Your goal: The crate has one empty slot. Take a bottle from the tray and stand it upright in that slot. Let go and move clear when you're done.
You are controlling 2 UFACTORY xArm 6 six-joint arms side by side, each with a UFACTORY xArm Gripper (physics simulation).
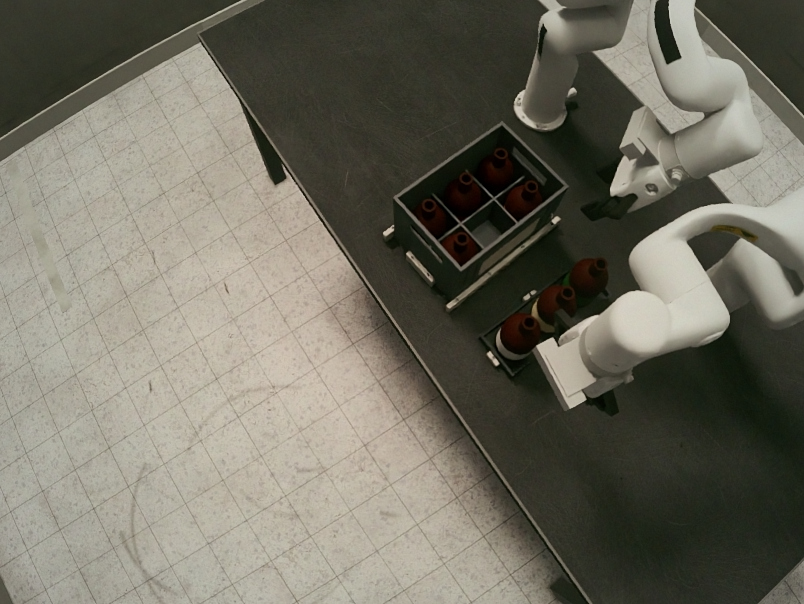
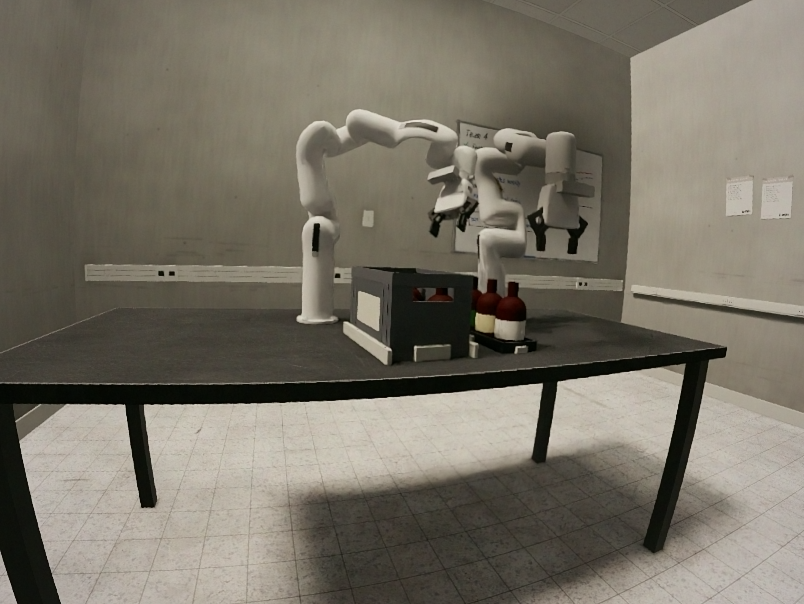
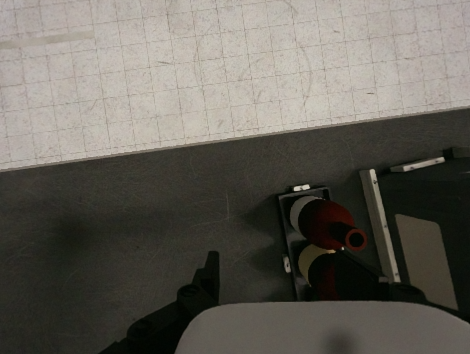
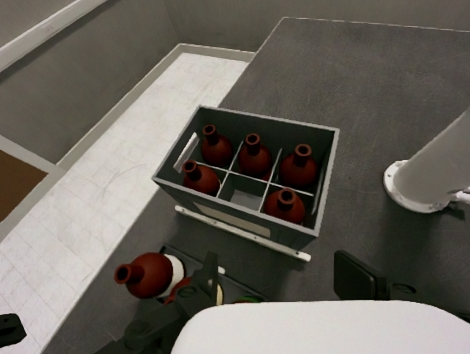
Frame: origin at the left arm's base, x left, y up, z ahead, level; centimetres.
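Seen in the pictures: left gripper, between the fingertips: [image 2: 556,252] [image 3: 276,270]; right gripper, between the fingertips: [image 1: 593,195] [image 2: 446,232] [image 4: 275,271]; right arm's base, origin of its link: [image 1: 539,110] [image 2: 317,320] [image 4: 414,186].
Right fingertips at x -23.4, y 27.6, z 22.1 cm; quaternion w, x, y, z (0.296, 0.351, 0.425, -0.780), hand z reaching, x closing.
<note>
Pixels of each thing's top centre, then the offset from my right fingertips to it. Level surfaces: height alone.
- grey crate, centre of its top: [image 4: 243,154] [image 1: 483,191] [image 2: 407,270] dx -12.7, dy -10.1, dz +12.8 cm
- black tray, centre of its top: [image 1: 548,314] [image 3: 317,261] [image 4: 203,297] [image 2: 488,330] dx +10.6, dy -25.1, dz +8.3 cm
- white-labelled, centre of its top: [image 3: 356,239] [image 1: 529,322] [image 4: 122,273] [image 2: 513,282] dx +12.3, dy -11.6, dz +17.1 cm
- cream-labelled, centre of its top: [image 3: 370,316] [image 1: 567,292] [image 2: 492,279] dx +10.6, dy -11.6, dz +8.2 cm
- green-labelled, centre of its top: [image 1: 600,263] dx +8.6, dy -11.6, dz -0.4 cm
- dark table, height of its surface: dy -27.7 cm
The grey crate [image 1: 415,227] [image 2: 432,325] [image 4: 285,235] holds several dark red bottles. Its empty slot [image 1: 488,230] [image 4: 245,197] is the middle one of the row nearest the tray. The black tray [image 1: 513,372] [image 2: 500,343] [image 3: 282,220] holds three upright bottles: white-labelled [image 1: 523,334] [image 2: 511,312] [image 3: 327,222] [image 4: 150,275], cream-labelled [image 1: 555,305] [image 2: 488,312] [image 3: 322,275] and green-labelled [image 1: 588,277]. My left gripper [image 2: 557,249] [image 3: 276,270] is open and empty, high above the table near the tray. My right gripper [image 2: 447,232] [image 4: 275,271] is open and empty, high beside the crate.
Pale strips [image 1: 503,263] [image 2: 367,342] [image 3: 382,227] [image 4: 245,234] lie along the crate's base. Small pale blocks [image 1: 493,358] [image 3: 300,188] sit against the tray. The right arm's base [image 1: 539,117] [image 2: 317,318] [image 4: 420,192] stands behind the crate. The dark table [image 1: 337,97] bears everything.
</note>
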